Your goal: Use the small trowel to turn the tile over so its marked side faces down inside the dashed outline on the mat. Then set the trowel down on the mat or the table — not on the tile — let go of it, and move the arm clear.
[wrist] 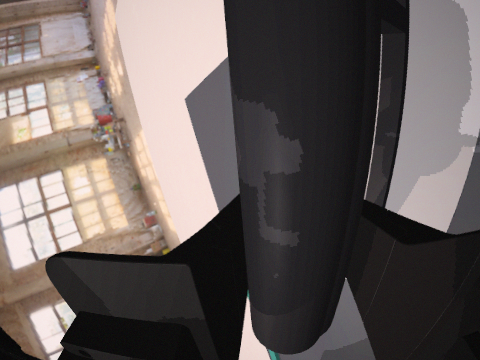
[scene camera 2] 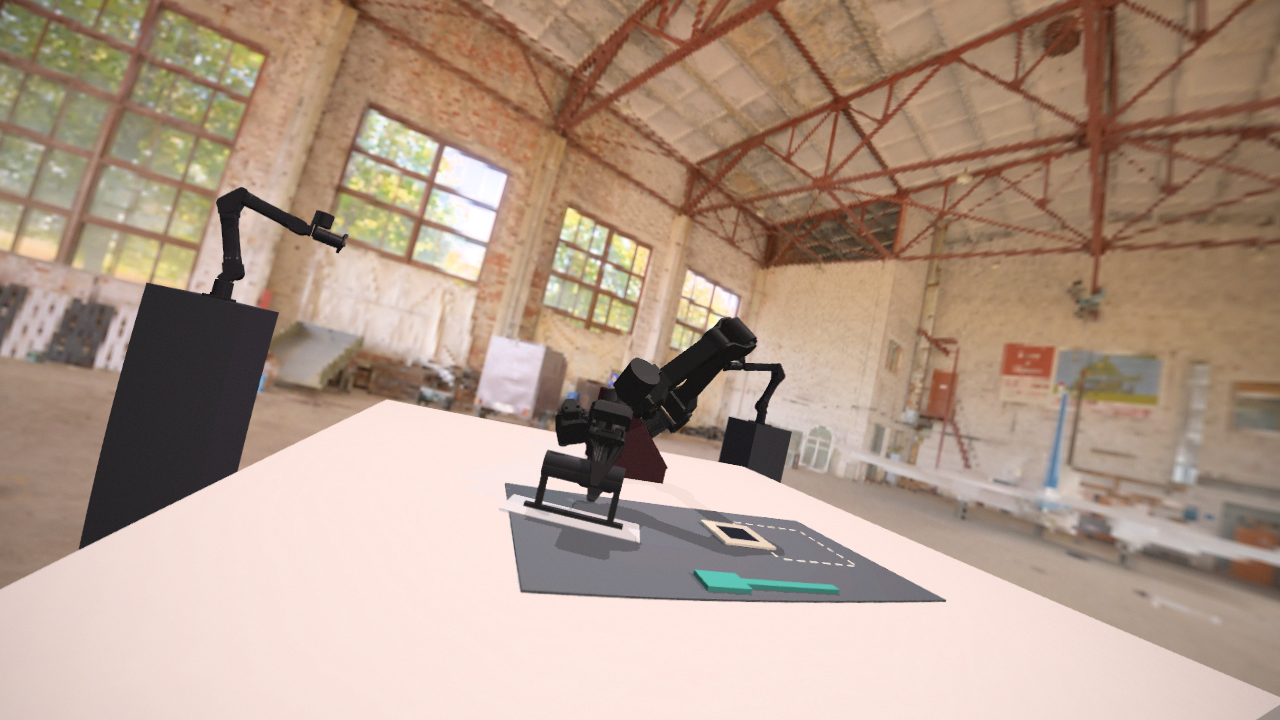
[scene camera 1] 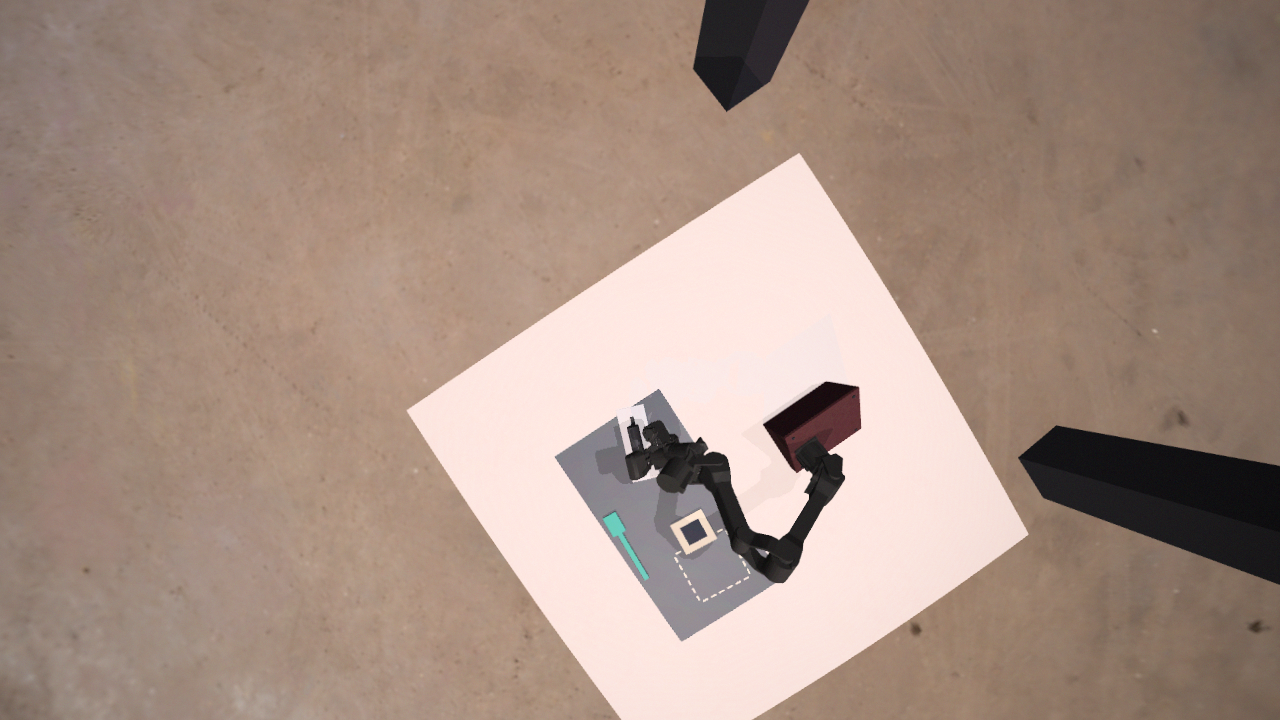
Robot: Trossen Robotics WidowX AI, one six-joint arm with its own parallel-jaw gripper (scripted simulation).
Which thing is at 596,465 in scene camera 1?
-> A grey mat.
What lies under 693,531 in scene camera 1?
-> A tile.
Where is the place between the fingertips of my gripper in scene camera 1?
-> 630,456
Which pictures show my gripper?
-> The wrist view, scene camera 2 and scene camera 1: all of them.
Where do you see a grey mat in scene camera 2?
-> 551,556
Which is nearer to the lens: the tile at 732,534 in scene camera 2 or the teal flat tool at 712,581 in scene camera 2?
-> The teal flat tool.
